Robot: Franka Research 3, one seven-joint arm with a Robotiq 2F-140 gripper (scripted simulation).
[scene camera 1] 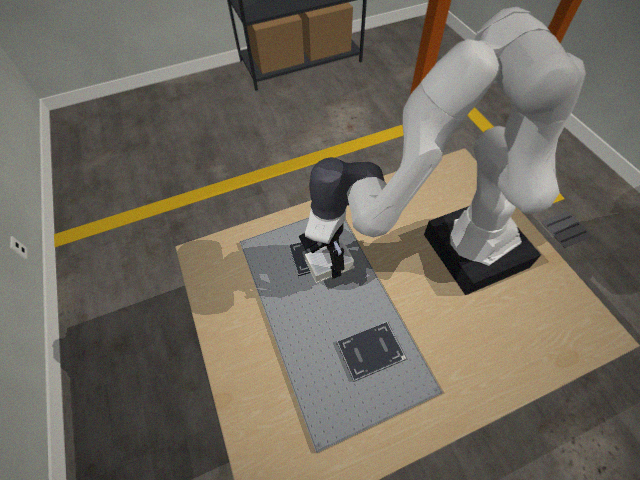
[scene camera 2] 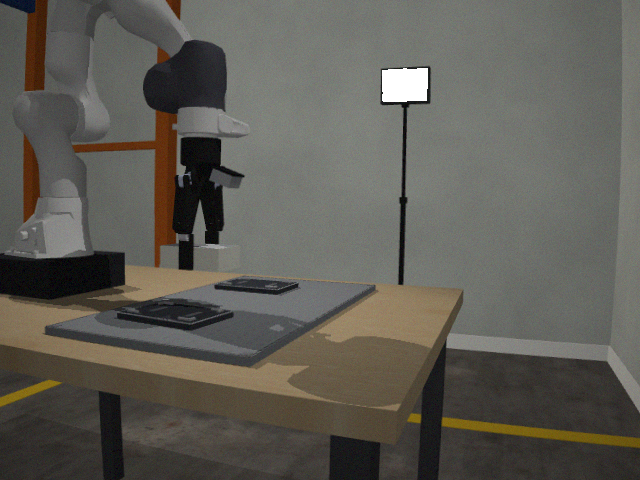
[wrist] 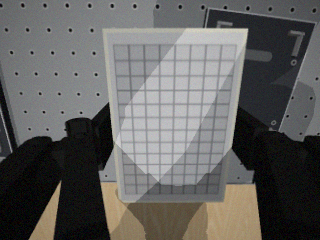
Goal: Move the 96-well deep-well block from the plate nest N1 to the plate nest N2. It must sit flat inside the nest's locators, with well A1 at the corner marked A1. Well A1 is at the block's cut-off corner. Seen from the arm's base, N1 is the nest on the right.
Scene:
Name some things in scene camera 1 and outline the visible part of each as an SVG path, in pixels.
A white 96-well deep-well block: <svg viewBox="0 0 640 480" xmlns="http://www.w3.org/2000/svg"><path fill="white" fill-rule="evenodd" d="M327 246L320 248L314 253L305 254L305 262L316 283L332 277L332 270L330 268L332 261ZM340 240L339 248L344 249L344 270L341 271L343 273L354 268L354 259L343 240Z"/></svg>

